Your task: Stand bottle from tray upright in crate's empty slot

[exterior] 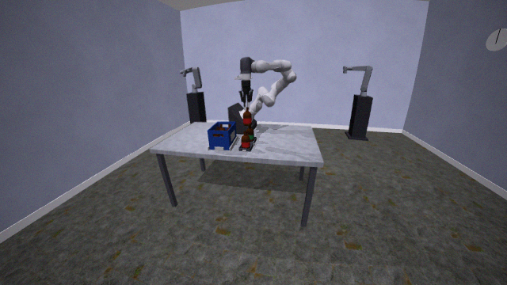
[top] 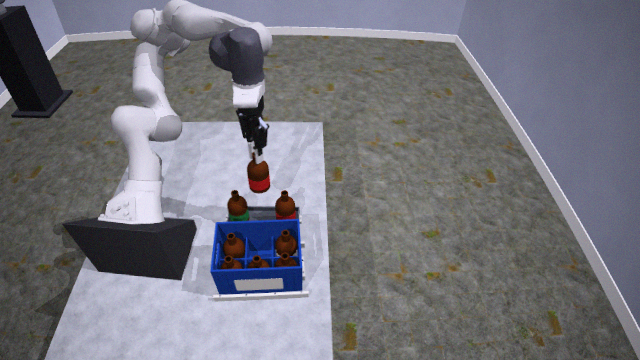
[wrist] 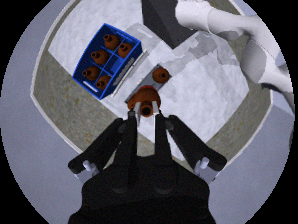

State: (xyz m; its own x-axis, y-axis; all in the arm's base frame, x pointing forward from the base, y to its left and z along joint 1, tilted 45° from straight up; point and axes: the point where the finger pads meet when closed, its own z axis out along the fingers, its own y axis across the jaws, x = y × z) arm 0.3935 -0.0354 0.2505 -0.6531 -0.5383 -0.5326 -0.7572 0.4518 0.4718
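My hand is 9 cm above the bottle. Also, from my hand: dark tray: 34 cm below; then crate: 3 cm ahead, 23 cm to the right, 27 cm below.
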